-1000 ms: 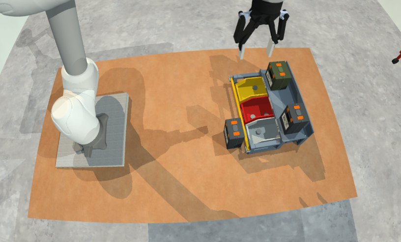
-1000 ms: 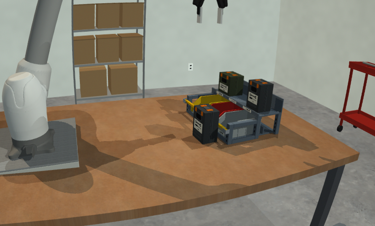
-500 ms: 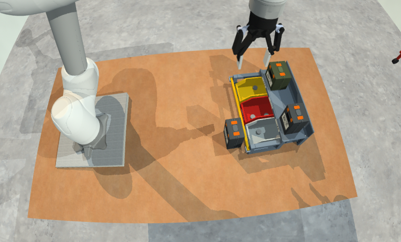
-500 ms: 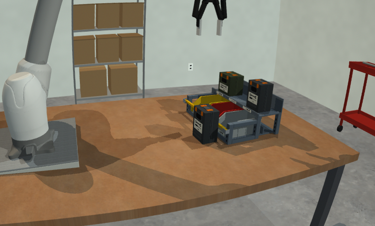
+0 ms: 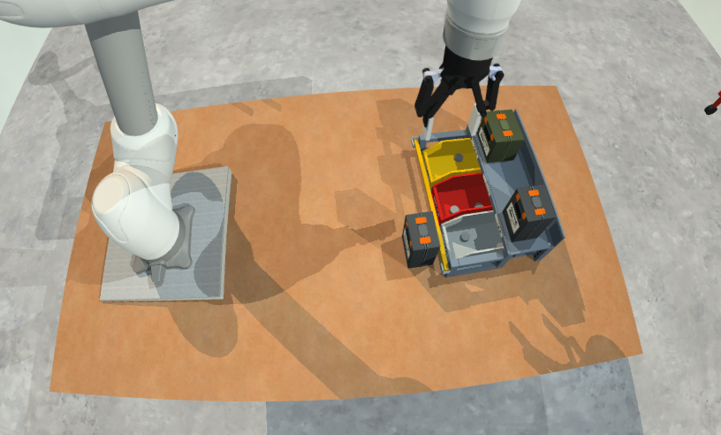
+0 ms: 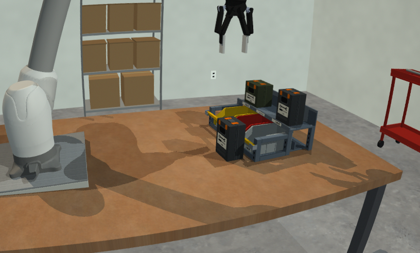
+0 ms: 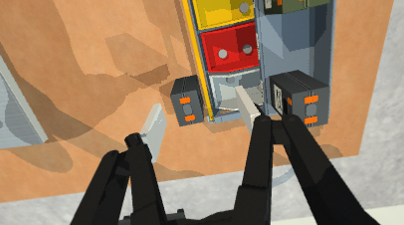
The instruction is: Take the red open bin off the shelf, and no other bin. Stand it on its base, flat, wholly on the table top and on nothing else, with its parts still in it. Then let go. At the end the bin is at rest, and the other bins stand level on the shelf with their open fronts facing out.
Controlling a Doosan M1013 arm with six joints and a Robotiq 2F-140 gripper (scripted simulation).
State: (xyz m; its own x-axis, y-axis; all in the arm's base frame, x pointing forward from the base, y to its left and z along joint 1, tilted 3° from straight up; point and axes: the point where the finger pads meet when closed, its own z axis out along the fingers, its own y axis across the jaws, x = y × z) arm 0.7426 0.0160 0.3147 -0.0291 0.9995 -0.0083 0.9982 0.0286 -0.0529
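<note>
Now: the yellow bar 310 mm below my hand. The rest, counted from my hand: dark case (200 mm ahead, 110 mm to the right, 210 mm below); then dark grey case (50 mm behind, 110 mm to the right, 310 mm below); then olive green case (200 mm ahead, 120 mm to the left, 220 mm below).
</note>
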